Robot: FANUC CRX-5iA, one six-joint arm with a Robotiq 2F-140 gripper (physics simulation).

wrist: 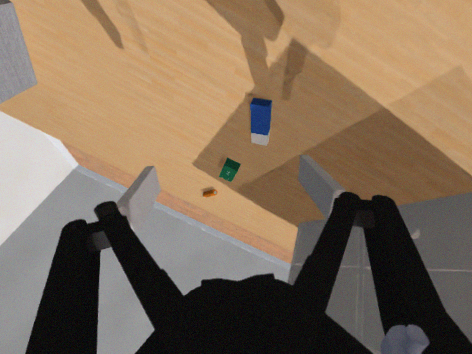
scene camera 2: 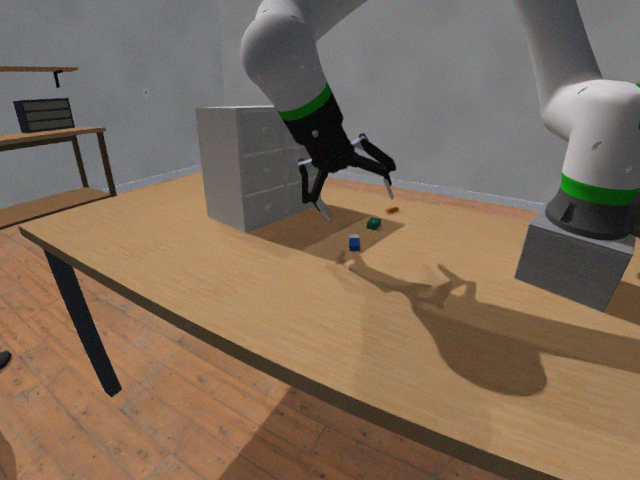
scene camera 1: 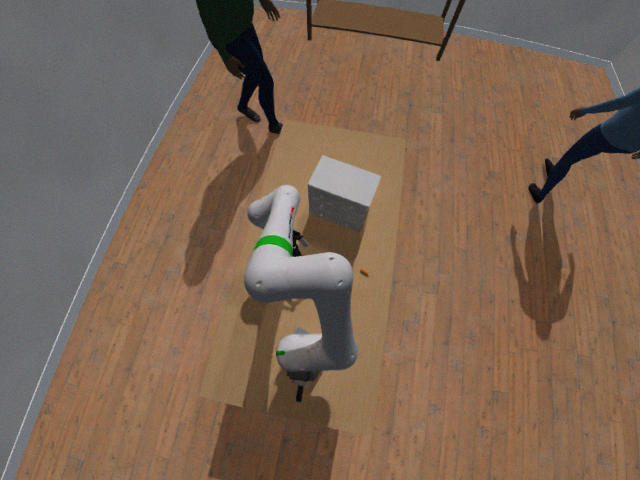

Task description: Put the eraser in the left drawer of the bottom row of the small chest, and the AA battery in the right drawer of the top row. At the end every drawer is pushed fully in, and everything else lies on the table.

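Places are measured from the arm's base along level axes (x left, y back, z up), in centimetres.
Pixels of known places: gripper, fingertip midpoint: [wrist: 229, 172] [scene camera 2: 359, 205]; arm's base, link origin: [scene camera 2: 585, 220].
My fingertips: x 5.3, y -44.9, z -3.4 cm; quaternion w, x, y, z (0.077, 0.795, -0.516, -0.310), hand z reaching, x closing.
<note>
Ahead of a thing's pixels: the offset from my fingertips to its top centre.
The eraser, a white block in a blue sleeve @[dz -9.3, dx -1.6, dy -1.1 cm] [scene camera 2: 354, 243] [wrist: 261, 117], lies on the table; the arm hides it in scene camera 1. The AA battery, a small orange cylinder @[dz -9.2, dx -29.8, dy +1.4 cm] [scene camera 1: 364, 272] [scene camera 2: 392, 209] [wrist: 209, 193], lies on the table beyond the green block. The small chest @[dz +20.1, dx -12.2, dy -33.8 cm] [scene camera 1: 343, 178] [scene camera 2: 222, 165] [wrist: 440, 240] is pale grey, with three rows of drawers. The drawer fronts that show look flush; the gripper partly hides the right column. My gripper [scene camera 2: 358, 205] [wrist: 229, 172] is open and empty, tilted above the table, in front of the chest.
A small green block @[dz -8.8, dx -15.4, dy -0.3 cm] [scene camera 2: 373, 223] [wrist: 230, 170] lies between eraser and battery. The grey robot base block [scene camera 2: 571, 263] stands at the right in scene camera 2. A wooden bench [scene camera 2: 51, 134] with a dark drawer box [scene camera 2: 46, 114] stands behind. Two people stand on the floor near the table [scene camera 1: 382, 155].
</note>
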